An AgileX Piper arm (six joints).
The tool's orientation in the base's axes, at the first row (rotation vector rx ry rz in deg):
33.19 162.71 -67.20
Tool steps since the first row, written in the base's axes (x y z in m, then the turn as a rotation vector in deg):
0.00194 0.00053 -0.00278 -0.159 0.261 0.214
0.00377 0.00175 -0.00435 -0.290 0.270 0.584
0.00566 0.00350 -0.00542 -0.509 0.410 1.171
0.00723 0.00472 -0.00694 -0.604 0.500 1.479
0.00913 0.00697 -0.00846 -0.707 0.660 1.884
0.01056 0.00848 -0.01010 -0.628 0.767 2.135
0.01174 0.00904 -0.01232 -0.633 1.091 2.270
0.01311 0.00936 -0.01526 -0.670 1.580 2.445
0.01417 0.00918 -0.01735 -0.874 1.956 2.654
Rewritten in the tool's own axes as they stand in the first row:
-0.00121 0.00289 0.00139 0.202 -0.030 -0.312
-0.00227 0.00538 0.00146 0.270 -0.320 -0.568
-0.00329 0.00789 0.00079 0.431 -0.702 -1.058
-0.00411 0.01025 0.00085 0.502 -0.885 -1.329
-0.00490 0.01339 0.00016 0.589 -1.091 -1.716
-0.00549 0.01598 0.00013 0.513 -1.165 -1.980
-0.00606 0.01825 0.00119 0.604 -1.048 -2.298
-0.00678 0.02092 0.00292 0.774 -0.862 -2.754
-0.00751 0.02259 0.00441 1.056 -0.829 -3.135

